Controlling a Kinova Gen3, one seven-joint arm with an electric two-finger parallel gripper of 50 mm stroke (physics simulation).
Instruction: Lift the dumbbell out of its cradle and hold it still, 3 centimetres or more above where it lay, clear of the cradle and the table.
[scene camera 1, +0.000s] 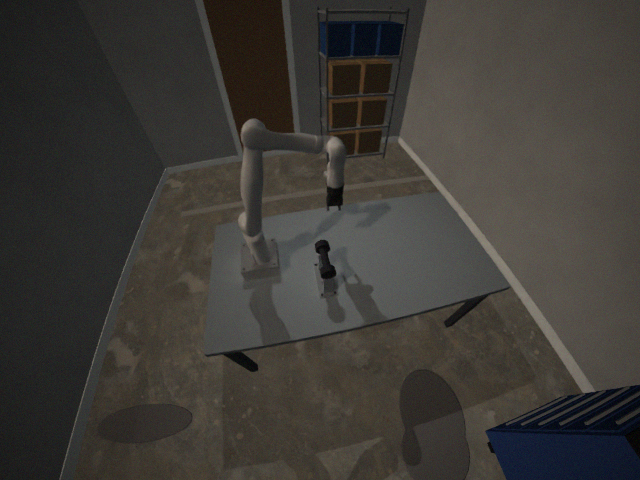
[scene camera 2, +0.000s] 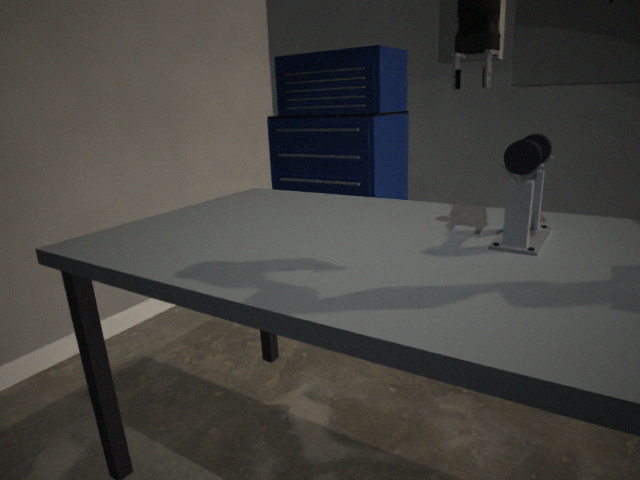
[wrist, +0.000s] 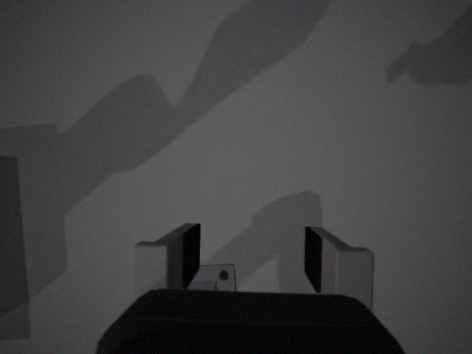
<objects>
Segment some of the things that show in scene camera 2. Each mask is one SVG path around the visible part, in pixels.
The gripper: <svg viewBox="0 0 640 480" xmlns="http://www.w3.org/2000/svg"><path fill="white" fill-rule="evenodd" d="M458 0L457 16L459 29L455 37L455 53L451 53L451 58L453 58L452 89L460 89L460 59L466 58L466 54L473 53L485 54L482 88L490 88L492 56L498 56L500 50L500 32L497 26L500 0Z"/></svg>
A dark dumbbell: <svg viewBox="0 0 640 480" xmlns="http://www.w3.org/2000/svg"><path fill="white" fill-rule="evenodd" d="M550 140L542 134L532 134L512 143L504 153L506 168L517 175L531 173L550 156L552 150Z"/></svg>
</objects>
